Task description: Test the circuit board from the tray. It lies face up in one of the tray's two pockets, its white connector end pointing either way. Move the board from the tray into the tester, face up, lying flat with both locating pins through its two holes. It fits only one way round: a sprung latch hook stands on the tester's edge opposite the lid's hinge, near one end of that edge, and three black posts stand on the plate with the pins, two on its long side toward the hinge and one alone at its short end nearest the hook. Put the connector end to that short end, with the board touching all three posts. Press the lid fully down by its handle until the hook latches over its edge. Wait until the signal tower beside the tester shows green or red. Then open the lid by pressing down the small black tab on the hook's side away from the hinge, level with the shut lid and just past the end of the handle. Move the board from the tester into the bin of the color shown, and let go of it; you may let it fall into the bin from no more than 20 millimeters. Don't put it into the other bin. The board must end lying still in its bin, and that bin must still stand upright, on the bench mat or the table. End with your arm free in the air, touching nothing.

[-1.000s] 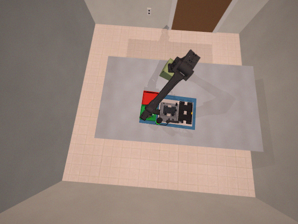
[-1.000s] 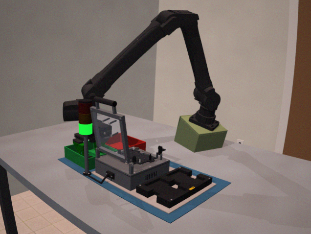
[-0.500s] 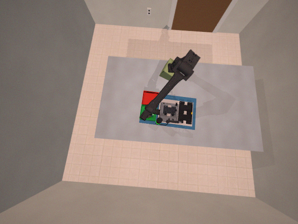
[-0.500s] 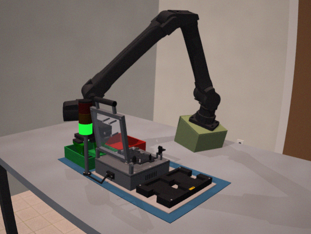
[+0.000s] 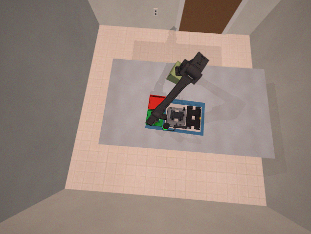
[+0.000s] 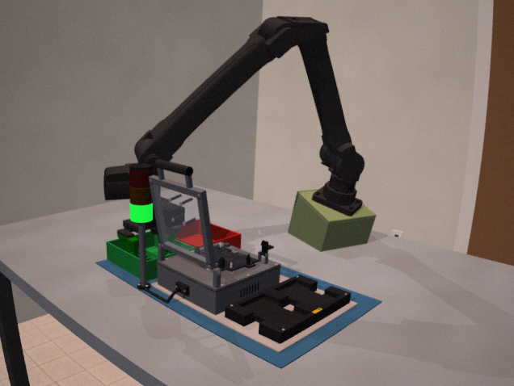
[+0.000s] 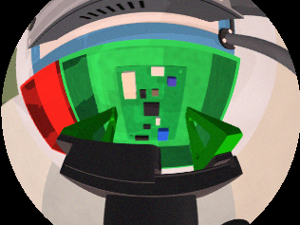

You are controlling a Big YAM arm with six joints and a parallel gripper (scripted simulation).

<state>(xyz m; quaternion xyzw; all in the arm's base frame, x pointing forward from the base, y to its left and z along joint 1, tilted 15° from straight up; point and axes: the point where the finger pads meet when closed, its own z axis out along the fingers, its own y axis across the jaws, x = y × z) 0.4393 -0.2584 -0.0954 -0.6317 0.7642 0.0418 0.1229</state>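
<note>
Now: hand right at the green bin. Also, from my hand: tester plate 10 mm behind, 210 mm to the left, 60 mm above; red bin 150 mm behind, 30 mm to the left; clear lid 100 mm ahead, 190 mm to the left, 170 mm above.
</note>
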